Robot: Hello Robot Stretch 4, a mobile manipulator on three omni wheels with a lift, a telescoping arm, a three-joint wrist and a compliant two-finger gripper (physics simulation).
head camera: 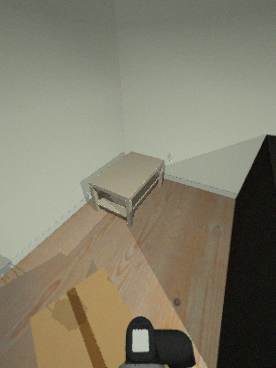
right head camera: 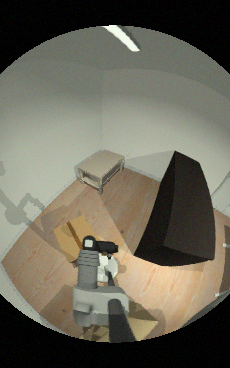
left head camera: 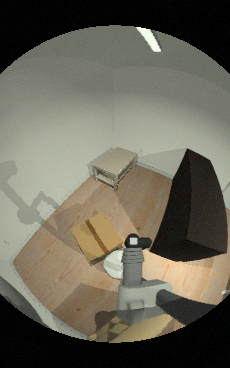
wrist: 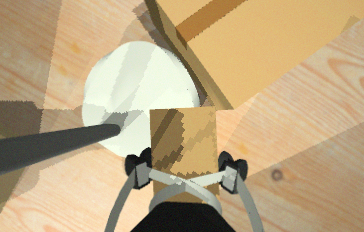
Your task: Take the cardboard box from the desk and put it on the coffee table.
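A small tan cardboard box is between the two fingertips of my gripper in the wrist view, with a finger pad at each side. My gripper is shut on it. The box is held above the floor. In the head views my wrist hides the gripper and the held box. The coffee table is low and pale, with a lower shelf. It stands upright near the room corner, well apart from the gripper. No objects show on its top. I cannot tell which furniture is the desk.
A larger taped cardboard box lies on the floor beside my round white base. A tall black block stands on the right. Tan furniture shows at the bottom.
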